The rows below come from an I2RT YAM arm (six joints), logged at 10 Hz.
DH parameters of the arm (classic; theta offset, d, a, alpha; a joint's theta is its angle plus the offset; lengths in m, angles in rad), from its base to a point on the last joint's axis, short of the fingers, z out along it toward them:
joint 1: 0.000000 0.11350 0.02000 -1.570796
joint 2: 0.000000 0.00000 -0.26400 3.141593
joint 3: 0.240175 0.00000 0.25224 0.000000
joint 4: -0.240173 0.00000 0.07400 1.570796
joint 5: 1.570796 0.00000 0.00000 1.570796
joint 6: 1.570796 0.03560 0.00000 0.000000
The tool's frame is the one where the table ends.
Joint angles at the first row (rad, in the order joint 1, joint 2, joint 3, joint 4, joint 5, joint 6):
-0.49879 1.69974 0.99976 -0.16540 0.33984 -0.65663
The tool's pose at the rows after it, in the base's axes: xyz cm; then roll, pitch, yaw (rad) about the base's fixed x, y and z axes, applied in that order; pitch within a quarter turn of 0, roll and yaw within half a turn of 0:
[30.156 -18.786 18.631 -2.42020 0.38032 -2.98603]
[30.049 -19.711 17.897 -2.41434 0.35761 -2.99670]
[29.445 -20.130 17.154 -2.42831 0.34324 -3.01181]
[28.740 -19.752 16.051 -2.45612 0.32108 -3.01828]
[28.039 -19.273 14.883 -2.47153 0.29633 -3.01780]
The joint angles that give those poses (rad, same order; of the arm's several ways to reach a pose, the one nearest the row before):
-0.52315 1.70570 1.01812 -0.14719 0.34593 -0.66828
-0.54632 1.73458 1.02142 -0.12839 0.35282 -0.68974
-0.56580 1.74128 1.00185 -0.11927 0.34608 -0.69644
-0.56825 1.74028 0.96126 -0.11352 0.33821 -0.69644
-0.56739 1.74027 0.91466 -0.09319 0.33907 -0.70295

